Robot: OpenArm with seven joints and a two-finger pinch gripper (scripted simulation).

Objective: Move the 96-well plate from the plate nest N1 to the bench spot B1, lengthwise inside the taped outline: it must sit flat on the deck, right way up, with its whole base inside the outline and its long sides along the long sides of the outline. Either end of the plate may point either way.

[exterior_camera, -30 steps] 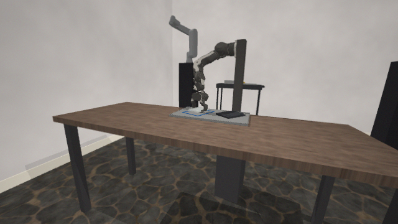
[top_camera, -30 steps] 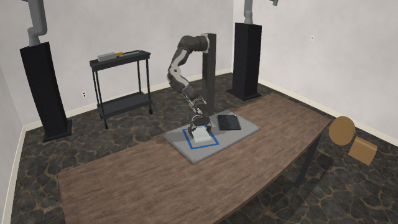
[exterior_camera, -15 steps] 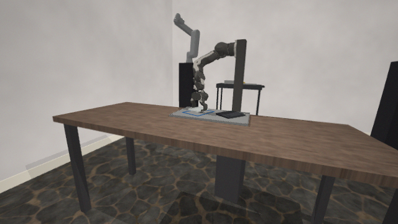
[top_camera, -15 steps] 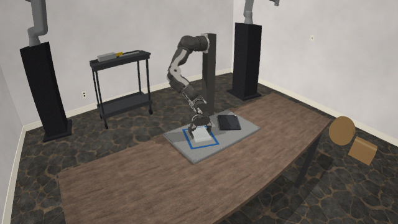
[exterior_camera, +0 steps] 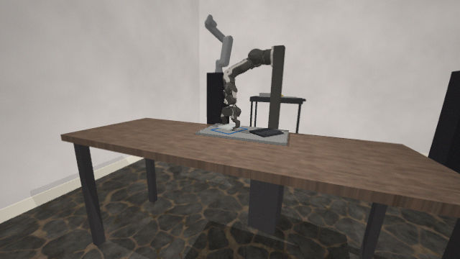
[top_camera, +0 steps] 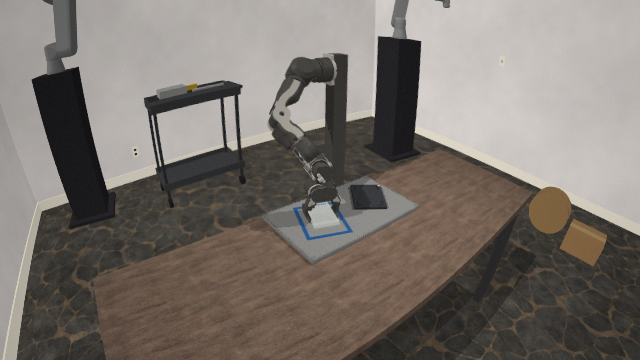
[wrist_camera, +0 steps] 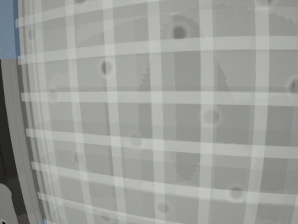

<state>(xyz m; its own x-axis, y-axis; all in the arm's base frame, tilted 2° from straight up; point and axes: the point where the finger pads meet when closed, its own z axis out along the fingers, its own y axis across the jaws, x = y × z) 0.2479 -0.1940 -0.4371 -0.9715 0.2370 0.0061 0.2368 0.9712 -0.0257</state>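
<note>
The white 96-well plate is right at my hand. Also, from my hand: black plate nest: 3 cm behind, 22 cm to the left, 1 cm below.
</note>
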